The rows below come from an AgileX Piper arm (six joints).
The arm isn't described. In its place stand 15 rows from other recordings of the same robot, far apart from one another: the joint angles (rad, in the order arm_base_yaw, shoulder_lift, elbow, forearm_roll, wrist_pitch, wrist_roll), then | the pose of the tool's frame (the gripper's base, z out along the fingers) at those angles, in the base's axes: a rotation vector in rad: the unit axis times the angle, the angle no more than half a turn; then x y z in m.
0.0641, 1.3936, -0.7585, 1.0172, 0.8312, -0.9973 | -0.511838, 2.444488, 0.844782, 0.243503, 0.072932, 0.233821
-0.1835, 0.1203, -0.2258, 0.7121, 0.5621, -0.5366 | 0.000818, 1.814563, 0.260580, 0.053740, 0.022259, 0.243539
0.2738, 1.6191, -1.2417, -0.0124, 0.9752, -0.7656 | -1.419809, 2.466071, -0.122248, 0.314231, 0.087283, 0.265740
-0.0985, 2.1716, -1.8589, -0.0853, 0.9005, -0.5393 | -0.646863, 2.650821, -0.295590, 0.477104, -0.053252, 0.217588
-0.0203, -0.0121, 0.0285, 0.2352, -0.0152, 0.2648 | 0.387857, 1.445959, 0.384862, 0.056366, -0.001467, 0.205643
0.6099, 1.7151, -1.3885, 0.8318, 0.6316, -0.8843 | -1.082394, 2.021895, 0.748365, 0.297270, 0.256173, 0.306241
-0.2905, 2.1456, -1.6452, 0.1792, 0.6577, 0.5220 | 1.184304, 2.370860, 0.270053, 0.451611, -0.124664, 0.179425
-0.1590, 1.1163, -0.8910, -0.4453, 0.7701, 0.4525 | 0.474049, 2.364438, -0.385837, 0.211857, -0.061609, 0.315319
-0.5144, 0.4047, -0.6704, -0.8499, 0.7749, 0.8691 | 0.986323, 1.525737, -0.727861, 0.027703, -0.070594, 0.360023
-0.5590, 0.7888, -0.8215, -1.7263, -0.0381, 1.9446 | 0.525175, 1.364139, -0.250716, 0.141748, -0.084632, 0.412744
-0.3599, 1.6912, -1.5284, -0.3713, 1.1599, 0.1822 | 0.623222, 2.720430, -0.555262, 0.320963, -0.153116, 0.321439
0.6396, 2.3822, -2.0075, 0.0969, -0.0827, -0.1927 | -0.639057, 1.674325, 0.384317, 0.455502, 0.337952, 0.220862
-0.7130, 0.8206, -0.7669, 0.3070, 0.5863, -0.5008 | 0.393967, 2.081806, -0.398871, 0.133211, -0.095080, 0.340863
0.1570, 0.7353, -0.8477, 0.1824, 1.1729, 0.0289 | -0.138972, 2.543750, 0.314342, 0.105080, 0.032041, 0.338474
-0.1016, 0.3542, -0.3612, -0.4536, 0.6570, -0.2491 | -0.380241, 2.109136, -0.712372, 0.069684, -0.031585, 0.259683
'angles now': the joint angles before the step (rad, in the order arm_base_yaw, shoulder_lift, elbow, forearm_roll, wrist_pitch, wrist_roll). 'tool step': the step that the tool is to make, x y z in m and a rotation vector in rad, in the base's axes. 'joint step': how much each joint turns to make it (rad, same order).
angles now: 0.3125, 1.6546, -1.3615, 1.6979, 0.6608, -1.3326
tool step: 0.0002, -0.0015, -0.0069, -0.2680, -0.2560, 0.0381
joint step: -0.0015, 0.0001, 0.0001, -0.1214, -0.0187, -0.2685
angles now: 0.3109, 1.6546, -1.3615, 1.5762, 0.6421, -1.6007
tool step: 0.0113, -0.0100, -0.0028, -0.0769, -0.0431, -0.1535
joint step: 0.0000, 0.0001, -0.0003, -0.0278, -0.1680, -0.0300
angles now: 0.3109, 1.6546, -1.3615, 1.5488, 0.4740, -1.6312
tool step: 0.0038, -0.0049, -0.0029, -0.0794, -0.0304, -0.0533
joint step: 0.0002, -0.0001, 0.0001, -0.0708, -0.0698, -0.0015
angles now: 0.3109, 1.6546, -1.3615, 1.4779, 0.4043, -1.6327
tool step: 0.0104, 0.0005, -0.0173, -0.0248, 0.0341, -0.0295
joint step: 0.0000, 0.0414, 0.0019, -0.0058, -0.0318, -0.0005
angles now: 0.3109, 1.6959, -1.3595, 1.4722, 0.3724, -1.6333
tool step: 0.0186, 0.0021, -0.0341, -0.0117, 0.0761, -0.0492
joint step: -0.0001, 0.0854, -0.0001, 0.0419, -0.0441, -0.0172
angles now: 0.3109, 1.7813, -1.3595, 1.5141, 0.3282, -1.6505
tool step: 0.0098, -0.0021, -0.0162, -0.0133, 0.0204, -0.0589
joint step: 0.0000, 0.0398, 0.0016, 0.0684, -0.0578, -0.0564
